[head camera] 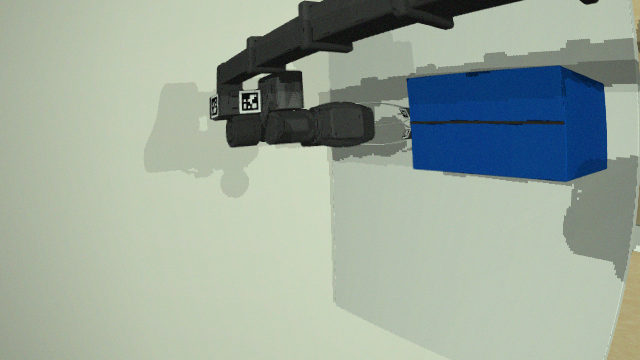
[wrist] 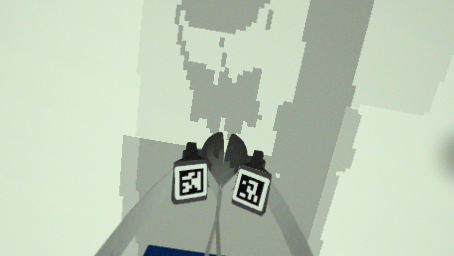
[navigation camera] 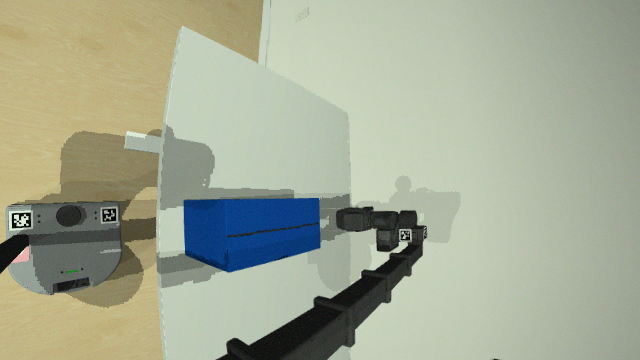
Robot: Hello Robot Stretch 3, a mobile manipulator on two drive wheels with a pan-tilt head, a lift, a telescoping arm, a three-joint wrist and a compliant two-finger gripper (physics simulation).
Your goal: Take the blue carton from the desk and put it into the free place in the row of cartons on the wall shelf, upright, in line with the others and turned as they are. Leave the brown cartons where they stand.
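Where they show: robot's base, link origin: (navigation camera: pixel 69 214).
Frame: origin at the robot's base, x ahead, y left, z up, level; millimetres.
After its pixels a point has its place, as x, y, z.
The blue carton (head camera: pixel 487 150) {18, -328, 900} (navigation camera: pixel 272 220) {5, -313, 900} (wrist: pixel 175 251) sits on the white desk (head camera: pixel 450 250) {204, -551, 720} (navigation camera: pixel 260 135) {222, -438, 720}, its face with a thin dark seam showing in the head and navigation views. A strip of it shows at the bottom of the wrist view. My gripper (head camera: pixel 406 123) (wrist: pixel 224 152) {-23, -575, 745} is at the carton's wall-side end. Its fingertips nearly meet, with a thin empty gap between them. In the head and navigation views the carton hides the fingertips; whether they touch it I cannot tell. The wall shelf, its free place and the brown cartons do not show.
The pale wall (head camera: pixel 150 260) {223, -971, 1183} (navigation camera: pixel 525 125) {243, -972, 1416} stands behind the desk. My extended arm (head camera: pixel 350 30) {-88, -312, 1094} (navigation camera: pixel 310 325) {-86, -187, 1088} crosses the head and navigation views. My base (navigation camera: pixel 65 250) {-114, 15, 159} stands on the wooden floor (navigation camera: pixel 100 75) {605, -85, 0} by the desk's front edge.
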